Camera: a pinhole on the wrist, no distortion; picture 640 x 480 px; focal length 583.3 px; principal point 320.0 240.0 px. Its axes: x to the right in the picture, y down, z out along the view. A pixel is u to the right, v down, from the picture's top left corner.
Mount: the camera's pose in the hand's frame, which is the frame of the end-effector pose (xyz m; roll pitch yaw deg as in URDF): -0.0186 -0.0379 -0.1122 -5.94 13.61 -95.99
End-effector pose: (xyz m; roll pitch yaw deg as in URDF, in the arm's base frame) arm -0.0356 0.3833 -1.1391 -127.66 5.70 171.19
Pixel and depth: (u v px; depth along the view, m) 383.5 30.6 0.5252
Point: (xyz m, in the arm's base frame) 0.0718 -0.0820 -1.2037
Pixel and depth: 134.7 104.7 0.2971
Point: 0.0027 0.2054 -1.2472
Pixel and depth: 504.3 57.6 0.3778
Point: 0.0257 0.0382 -1.0855
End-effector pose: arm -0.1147 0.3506 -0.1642 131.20 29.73 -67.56
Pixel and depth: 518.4 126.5 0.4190
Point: -0.2345 0.5813 -0.4542
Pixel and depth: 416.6 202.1 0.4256
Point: -0.2586 0.4944 -0.4532
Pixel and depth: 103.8 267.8 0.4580
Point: -0.4041 0.3032 -0.3943
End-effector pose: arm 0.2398 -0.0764 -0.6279 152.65 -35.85 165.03
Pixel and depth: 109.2 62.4 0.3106
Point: 0.2150 0.0390 -0.8331
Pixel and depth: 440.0 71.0 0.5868
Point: 0.0506 -0.0759 -1.1430
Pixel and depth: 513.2 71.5 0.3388
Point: 0.1340 -0.1569 -0.9122
